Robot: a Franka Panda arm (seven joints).
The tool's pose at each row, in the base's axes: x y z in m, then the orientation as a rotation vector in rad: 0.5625 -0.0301 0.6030 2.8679 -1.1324 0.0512; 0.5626 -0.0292 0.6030 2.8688 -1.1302 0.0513; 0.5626 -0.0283 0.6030 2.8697 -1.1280 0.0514; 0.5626 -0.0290 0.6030 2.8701 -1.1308 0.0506; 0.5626 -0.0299 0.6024 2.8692 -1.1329 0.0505; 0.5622 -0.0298 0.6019 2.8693 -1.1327 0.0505; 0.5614 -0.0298 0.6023 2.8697 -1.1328 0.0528; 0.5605 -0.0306 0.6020 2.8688 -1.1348 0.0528; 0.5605 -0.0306 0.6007 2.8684 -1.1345 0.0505; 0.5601 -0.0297 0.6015 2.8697 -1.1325 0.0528; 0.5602 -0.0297 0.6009 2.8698 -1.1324 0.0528; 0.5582 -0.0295 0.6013 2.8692 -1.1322 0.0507; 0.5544 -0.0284 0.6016 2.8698 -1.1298 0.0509; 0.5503 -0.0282 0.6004 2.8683 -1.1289 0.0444; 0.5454 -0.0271 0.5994 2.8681 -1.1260 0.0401
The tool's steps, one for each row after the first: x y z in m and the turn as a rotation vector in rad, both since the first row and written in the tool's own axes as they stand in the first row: -0.0005 -0.0007 -0.0001 0.0001 0.0001 -0.0015; -0.0012 -0.0014 -0.0001 0.0002 0.0002 -0.0031; -0.0007 -0.0009 -0.0001 0.0012 -0.0009 -0.0015; -0.0001 -0.0002 0.0006 0.0011 -0.0009 0.0000; -0.0005 -0.0001 0.0011 0.0011 -0.0009 -0.0001; -0.0010 0.0005 0.0007 0.0021 0.0003 -0.0001; -0.0012 0.0017 0.0010 0.0020 0.0003 0.0013; -0.0012 0.0016 0.0023 0.0009 -0.0009 0.0012; -0.0021 0.0013 0.0014 0.0020 0.0003 -0.0003; -0.0021 0.0012 0.0020 0.0021 0.0003 -0.0004; -0.0036 0.0024 0.0016 0.0009 -0.0007 -0.0004; -0.0071 0.0042 0.0012 0.0007 -0.0004 -0.0020; -0.0103 0.0068 0.0024 -0.0025 -0.0037 -0.0023; -0.0147 0.0093 0.0032 -0.0047 -0.0057 -0.0042
